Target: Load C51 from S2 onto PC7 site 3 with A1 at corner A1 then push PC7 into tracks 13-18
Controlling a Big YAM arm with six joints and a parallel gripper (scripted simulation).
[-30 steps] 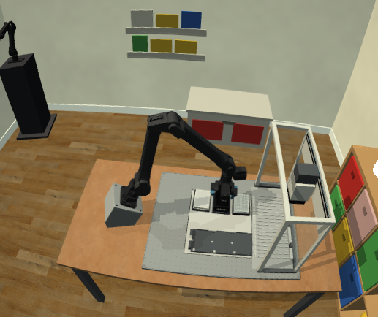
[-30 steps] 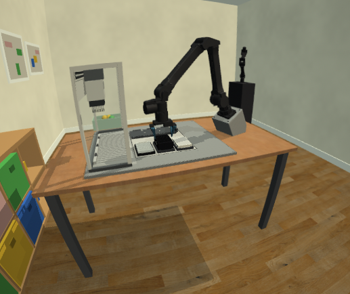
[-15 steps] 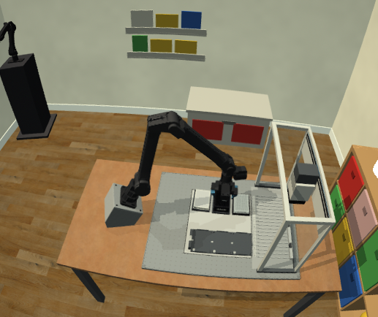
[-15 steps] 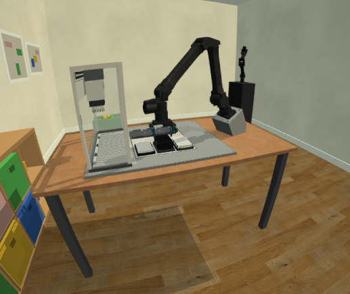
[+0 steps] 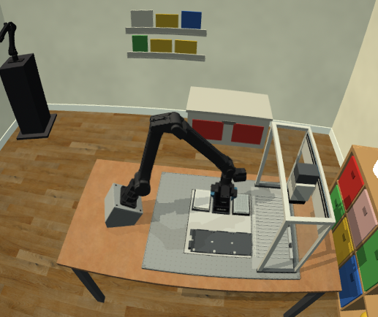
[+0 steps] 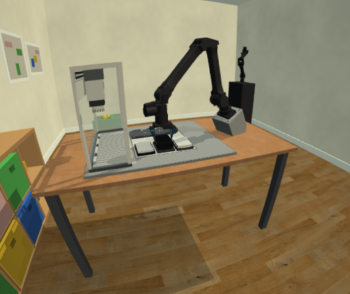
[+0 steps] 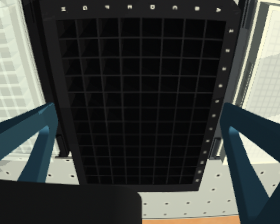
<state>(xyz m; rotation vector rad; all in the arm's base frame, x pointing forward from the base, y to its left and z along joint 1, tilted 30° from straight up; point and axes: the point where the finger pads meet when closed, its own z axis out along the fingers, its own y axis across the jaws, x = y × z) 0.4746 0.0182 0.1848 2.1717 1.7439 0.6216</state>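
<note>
My hand is 20 mm above the black deep-well block C51. Also, from my hand: dark nest S2: 50 mm below; then post: 230 mm ahead, 120 mm to the left, 190 mm above; then dark grey carrier PC7: 40 mm behind, 250 mm to the right, 40 mm below.
</note>
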